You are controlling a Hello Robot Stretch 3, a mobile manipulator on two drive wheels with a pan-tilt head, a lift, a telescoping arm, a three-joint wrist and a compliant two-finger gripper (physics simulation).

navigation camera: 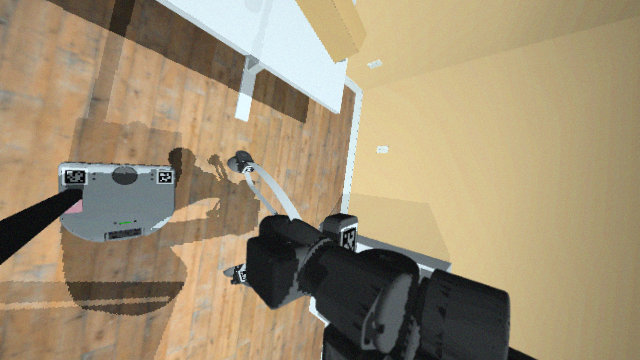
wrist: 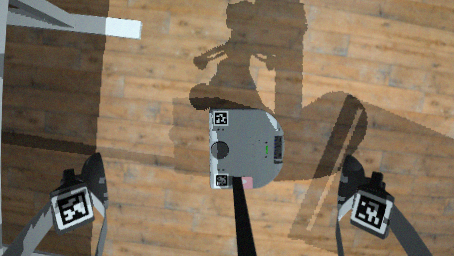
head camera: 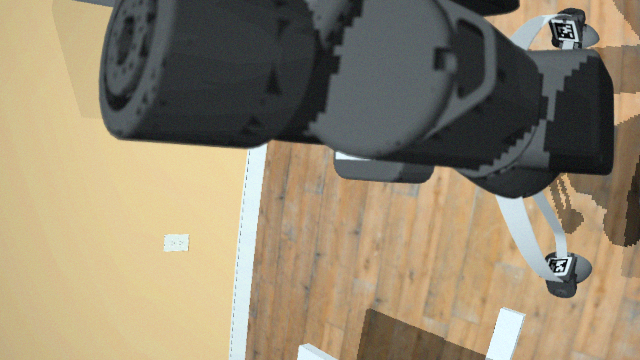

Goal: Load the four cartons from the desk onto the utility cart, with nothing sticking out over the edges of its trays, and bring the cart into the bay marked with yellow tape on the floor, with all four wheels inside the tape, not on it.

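Frame: origin at the robot's base, x up, y ahead, z left, level; centimetres.
Seen in the pictures: gripper, fingertip midpoint: [navigation camera: 234, 215]; robot's base, link origin: [navigation camera: 125, 174].
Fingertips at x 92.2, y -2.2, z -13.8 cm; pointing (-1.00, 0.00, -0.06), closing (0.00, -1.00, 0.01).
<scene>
Offsets run from my fingertips to a thing's middle. Level surfaces: height alone.
The white desk {dx -20.2 cm} [navigation camera: 295, 65] shows at the top of the navigation view. A tan carton {dx -14.3, dy +65.6, dz -35.9 cm} [navigation camera: 337, 30] is at its wall-side end, cut off by the frame. A white desk foot [head camera: 506, 334] [wrist: 123, 28] shows at the bottom of the head view and top left of the wrist view. My gripper [head camera: 571, 152] [navigation camera: 239, 218] [wrist: 223, 174] is open, its fingers wide apart with nothing between them, above the floor and away from the desk. The other cartons, the utility cart and the yellow tape bay cannot be made out.
My wheeled base [navigation camera: 120, 200] [wrist: 250, 145] stands on the wood floor. A white and grey piece of furniture [navigation camera: 431, 261] is beside the wall, mostly hidden by my arm. The tan wall [head camera: 125, 200] [navigation camera: 500, 175] has a white baseboard [head camera: 245, 280] [navigation camera: 351, 160] and outlets {dx -52.2, dy +33.0, dz -163.3 cm} [head camera: 176, 242] [navigation camera: 382, 149].
</scene>
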